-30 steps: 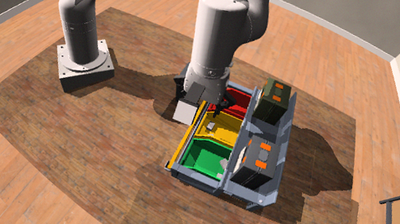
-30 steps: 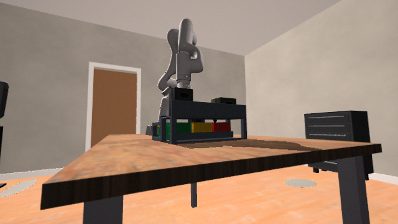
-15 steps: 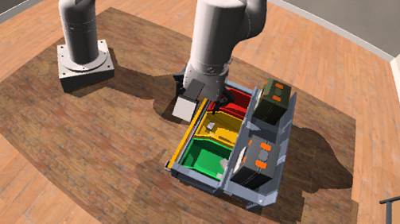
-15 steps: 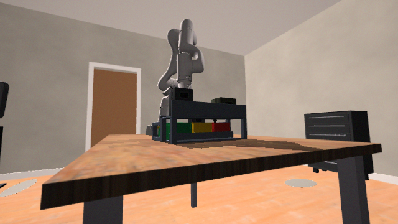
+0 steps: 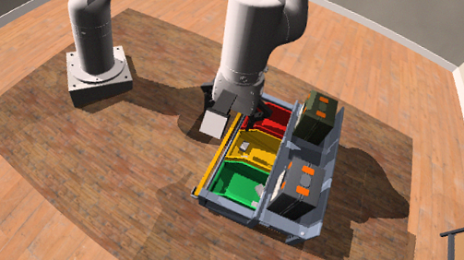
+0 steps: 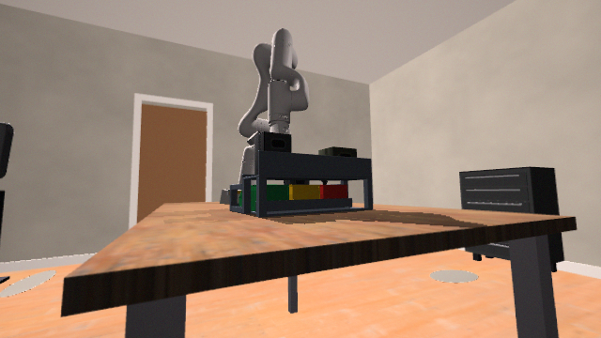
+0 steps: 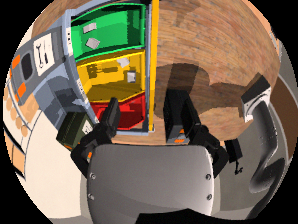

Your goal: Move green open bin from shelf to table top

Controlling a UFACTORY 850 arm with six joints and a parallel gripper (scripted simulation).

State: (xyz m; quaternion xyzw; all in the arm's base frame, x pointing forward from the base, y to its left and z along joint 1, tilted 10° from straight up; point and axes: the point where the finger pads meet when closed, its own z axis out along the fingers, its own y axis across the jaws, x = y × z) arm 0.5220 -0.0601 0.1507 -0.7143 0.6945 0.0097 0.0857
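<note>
Right now the yellow bar is 100 mm below my hand. The rest, counted from my hand: red bin 120 mm to the left, 120 mm below, 100 mm ahead; then yellow bin 120 mm below, 100 mm ahead, 10 mm to the left; then green bin 120 mm below, 110 mm ahead, 100 mm to the right.
</note>
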